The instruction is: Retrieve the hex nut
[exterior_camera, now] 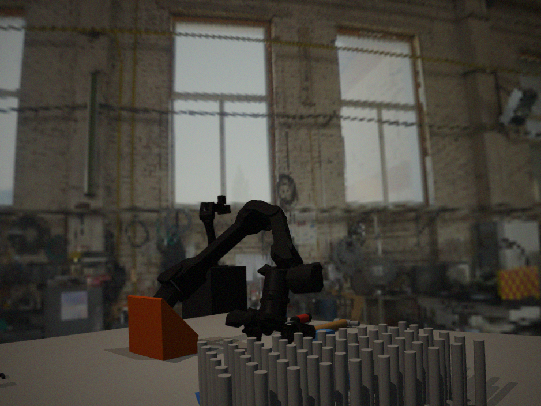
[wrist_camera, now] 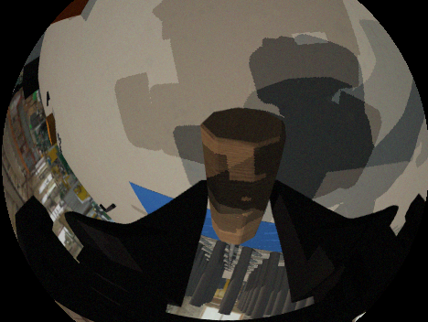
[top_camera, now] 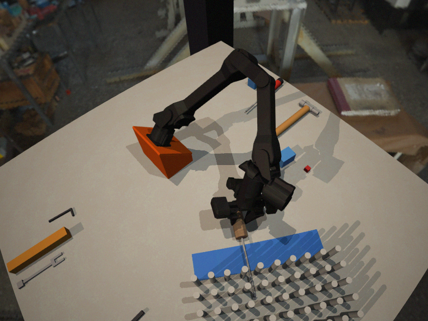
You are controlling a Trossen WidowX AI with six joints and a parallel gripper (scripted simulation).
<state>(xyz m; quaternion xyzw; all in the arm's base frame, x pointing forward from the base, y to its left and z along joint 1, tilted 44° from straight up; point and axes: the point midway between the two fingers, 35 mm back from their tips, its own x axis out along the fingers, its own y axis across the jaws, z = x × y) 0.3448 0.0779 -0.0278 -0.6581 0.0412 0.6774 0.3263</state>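
The blue taped strip is 110 mm ahead of my gripper tip, 20 mm to the right of it and 20 mm below it. The rest, counted from my gripper tip: L-shaped key: 410 mm behind, 410 mm to the right, 10 mm below; grey wrench: 290 mm behind, 570 mm to the right, 10 mm below; small red cube: 20 mm ahead, 310 mm to the left, 10 mm below.
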